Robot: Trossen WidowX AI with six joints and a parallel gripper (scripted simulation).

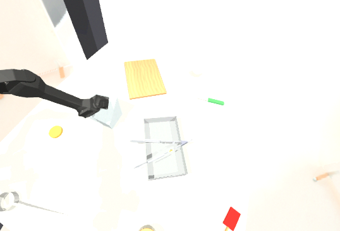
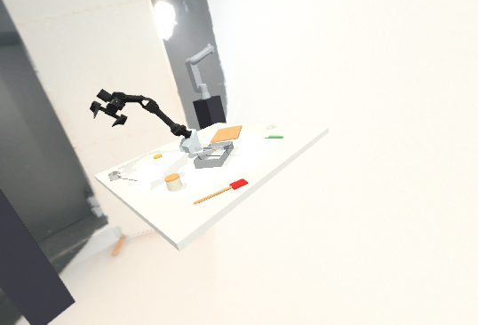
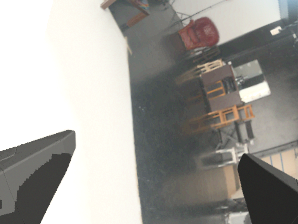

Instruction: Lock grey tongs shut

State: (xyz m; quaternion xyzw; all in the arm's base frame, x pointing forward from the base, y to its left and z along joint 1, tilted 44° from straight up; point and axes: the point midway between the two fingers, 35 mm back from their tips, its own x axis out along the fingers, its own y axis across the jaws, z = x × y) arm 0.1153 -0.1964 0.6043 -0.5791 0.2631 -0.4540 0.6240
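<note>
The grey roasting tin lies 490 mm to the left of my gripper tip, 400 mm below it and 260 mm ahead of it. From my gripper tip the other things lie so: wooden board: 940 mm to the left, 420 mm below, 10 mm behind; then yellow disc: 420 mm below, 390 mm to the left, 320 mm behind; then red spatula: 610 mm ahead, 420 mm below, 190 mm to the left.
</note>
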